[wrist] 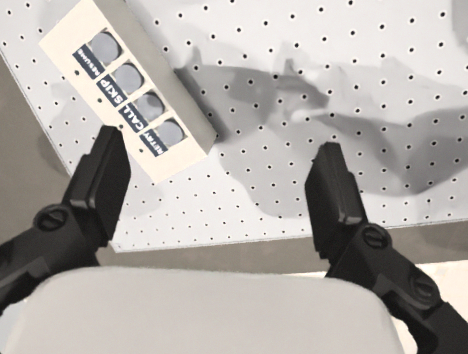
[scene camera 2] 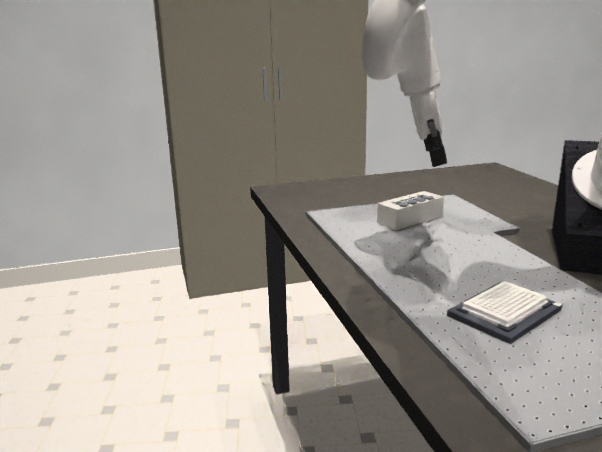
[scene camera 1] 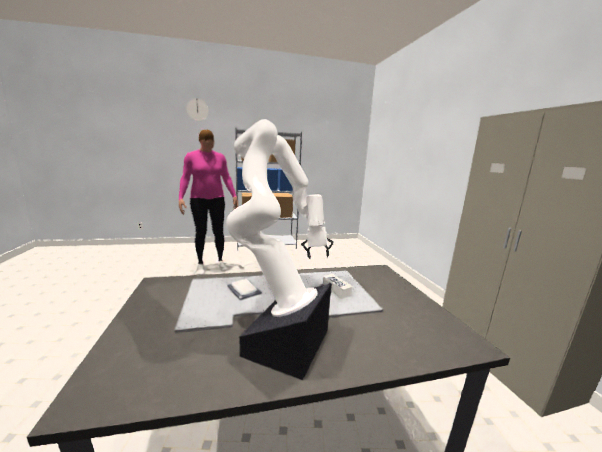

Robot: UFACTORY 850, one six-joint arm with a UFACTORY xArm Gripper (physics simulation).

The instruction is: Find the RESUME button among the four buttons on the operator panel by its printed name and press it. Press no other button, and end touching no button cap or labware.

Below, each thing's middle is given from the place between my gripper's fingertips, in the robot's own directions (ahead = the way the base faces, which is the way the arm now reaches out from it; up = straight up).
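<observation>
My gripper: 140 mm above the resume button (wrist: 105, 47), 30 mm past it, 120 mm to the left of it. From my hand: operator panel (wrist: 68, 44), 160 mm below, 20 mm ahead, 110 mm to the right; dark holder (scene camera 2: 538, 317), 180 mm below, 10 mm ahead, 380 mm to the left; pale labware plate (scene camera 2: 506, 304), 170 mm below, 10 mm ahead, 380 mm to the left.
</observation>
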